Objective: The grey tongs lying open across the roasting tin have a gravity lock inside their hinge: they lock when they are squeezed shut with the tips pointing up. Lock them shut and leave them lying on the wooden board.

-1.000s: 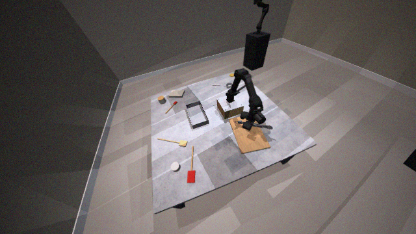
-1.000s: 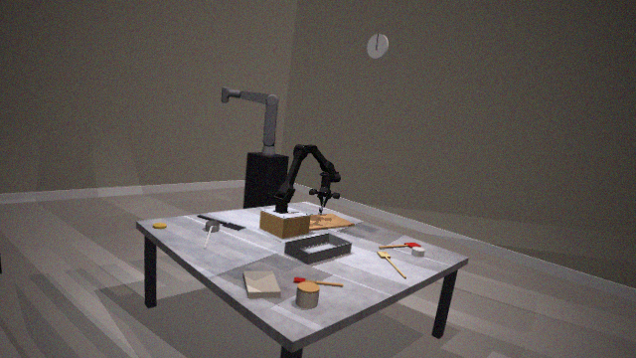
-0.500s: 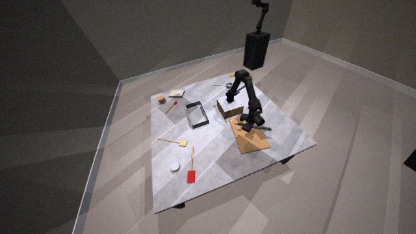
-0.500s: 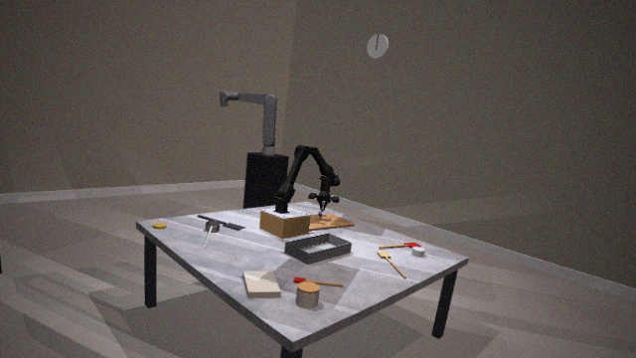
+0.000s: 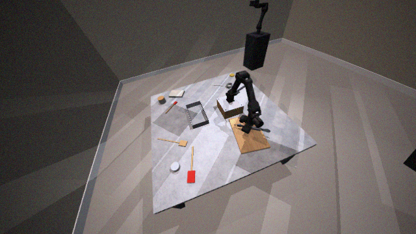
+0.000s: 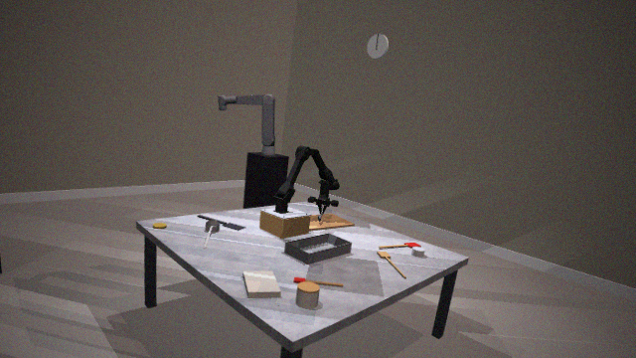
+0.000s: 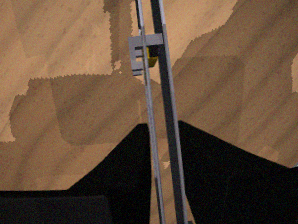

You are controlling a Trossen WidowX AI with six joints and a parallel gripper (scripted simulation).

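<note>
The hinge slider lies 30 mm to the right of my gripper tip, 20 mm ahead of it and 20 mm above it. The rest, counted from my gripper tip: wooden board 40 mm below; then red spatula 550 mm ahead, 40 mm to the left, 40 mm below; then roasting tin 430 mm to the right, 310 mm ahead, 20 mm below.
</note>
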